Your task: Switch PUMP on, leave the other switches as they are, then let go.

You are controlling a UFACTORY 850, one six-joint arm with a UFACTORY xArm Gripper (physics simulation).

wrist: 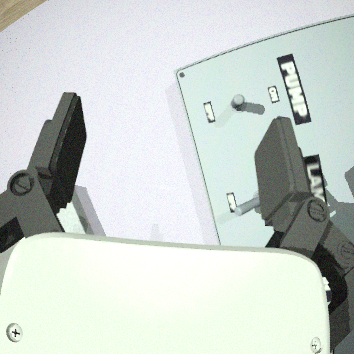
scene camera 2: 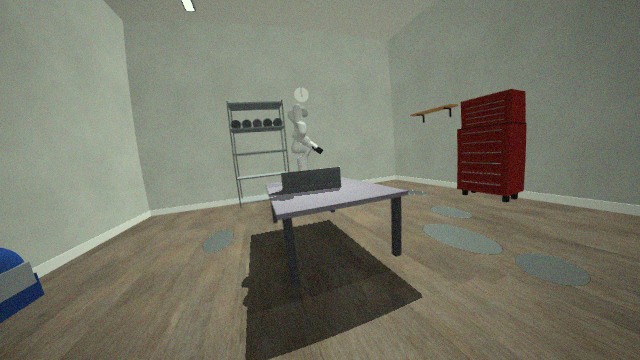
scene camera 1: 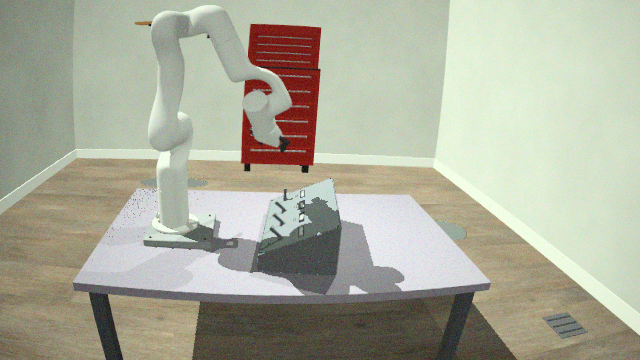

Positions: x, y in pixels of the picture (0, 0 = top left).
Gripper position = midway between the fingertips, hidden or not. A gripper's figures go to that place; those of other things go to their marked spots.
Labels:
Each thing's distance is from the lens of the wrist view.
gripper [wrist: 175, 122]: 13 cm
grey sloped switch console [wrist: 295, 73]: 35 cm

